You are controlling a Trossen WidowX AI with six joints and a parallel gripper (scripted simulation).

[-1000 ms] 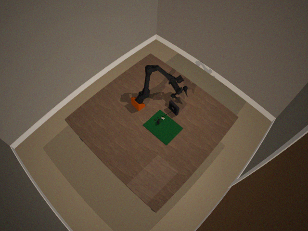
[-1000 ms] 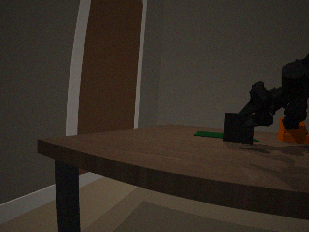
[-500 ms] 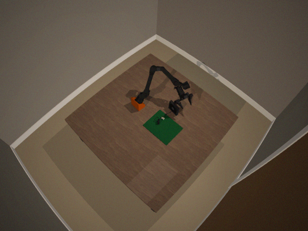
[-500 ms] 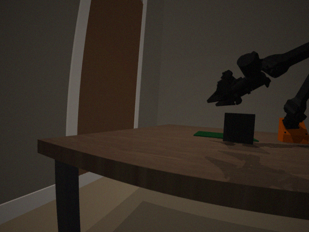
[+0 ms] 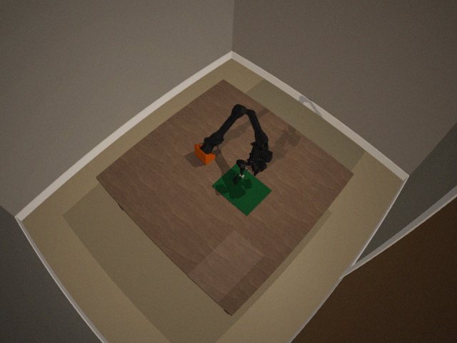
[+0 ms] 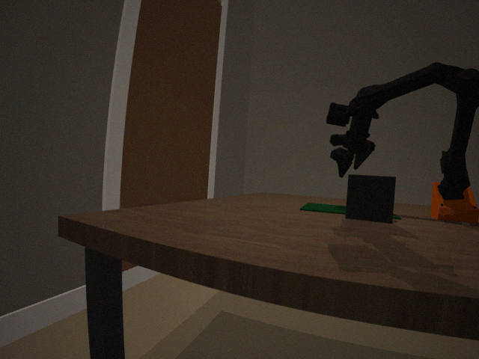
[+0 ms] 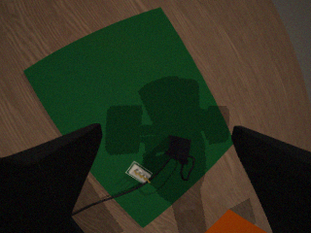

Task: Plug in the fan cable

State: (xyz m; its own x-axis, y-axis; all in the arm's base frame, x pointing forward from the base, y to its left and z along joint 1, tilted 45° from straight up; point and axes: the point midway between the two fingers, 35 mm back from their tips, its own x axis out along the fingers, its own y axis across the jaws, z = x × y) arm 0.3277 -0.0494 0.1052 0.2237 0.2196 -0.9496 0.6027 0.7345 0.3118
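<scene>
My gripper tip is 7 cm past the black plug, 3 cm to the left of it and 11 cm above it. Also, from my gripper tip: green board: 1 cm behind, 3 cm to the right, 14 cm below; then black fan: 5 cm behind, 16 cm to the left, 7 cm below; then pale part: 7 cm behind, 3 cm to the left, 12 cm below.
</scene>
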